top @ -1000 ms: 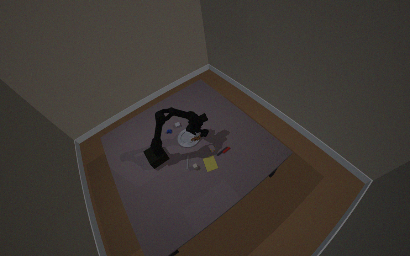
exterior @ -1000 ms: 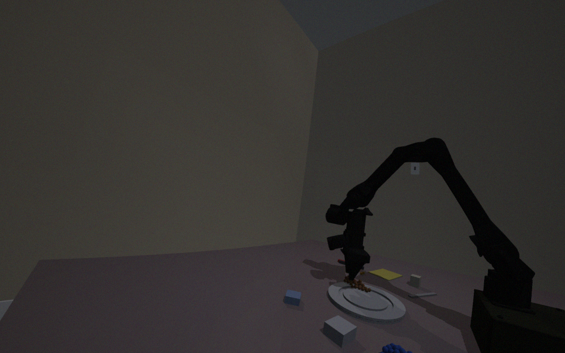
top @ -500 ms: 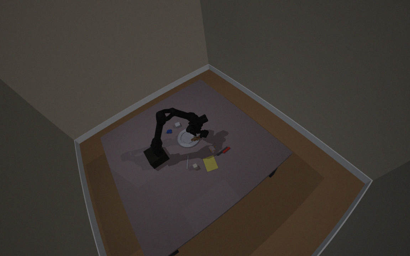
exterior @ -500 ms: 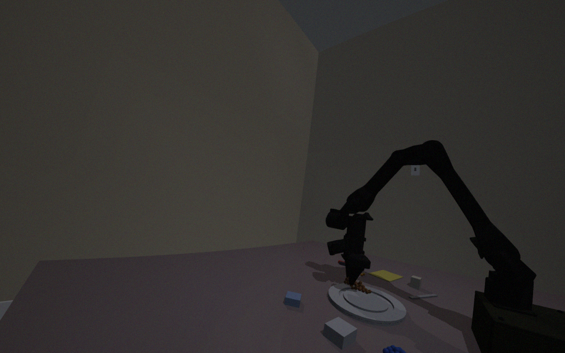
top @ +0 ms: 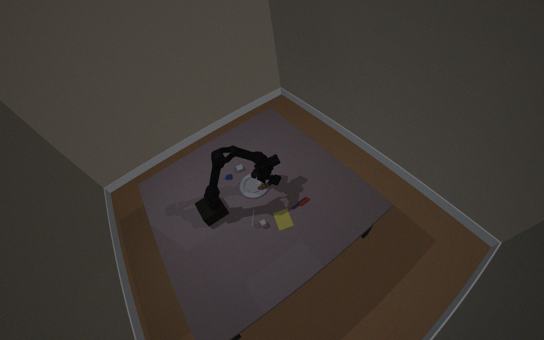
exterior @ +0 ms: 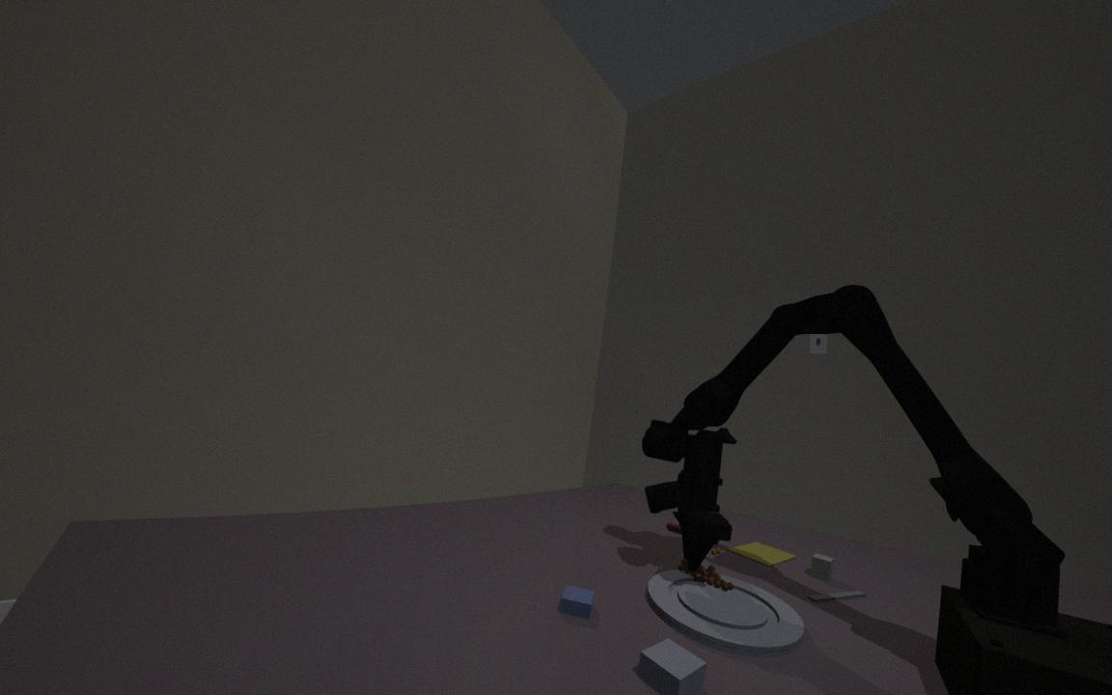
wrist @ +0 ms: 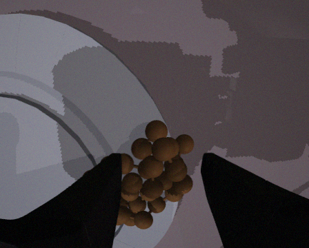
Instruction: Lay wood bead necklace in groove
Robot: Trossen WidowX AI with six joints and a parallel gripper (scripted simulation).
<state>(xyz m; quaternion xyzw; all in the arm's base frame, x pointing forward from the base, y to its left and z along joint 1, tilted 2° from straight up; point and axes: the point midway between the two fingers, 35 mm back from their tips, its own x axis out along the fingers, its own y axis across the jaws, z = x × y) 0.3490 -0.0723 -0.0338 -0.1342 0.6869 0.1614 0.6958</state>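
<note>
Now: the round bead board 70 mm to the left of my gripper tip, 60 mm behind it and 10 mm below it. The rest, counted from my gripper tip: red-and-black tool: 250 mm to the right, 70 mm ahead, 20 mm below; then blue block: 210 mm to the left, 80 mm ahead, 10 mm below; then thin stick: 220 mm behind, 110 mm to the right, 20 mm below.
</note>
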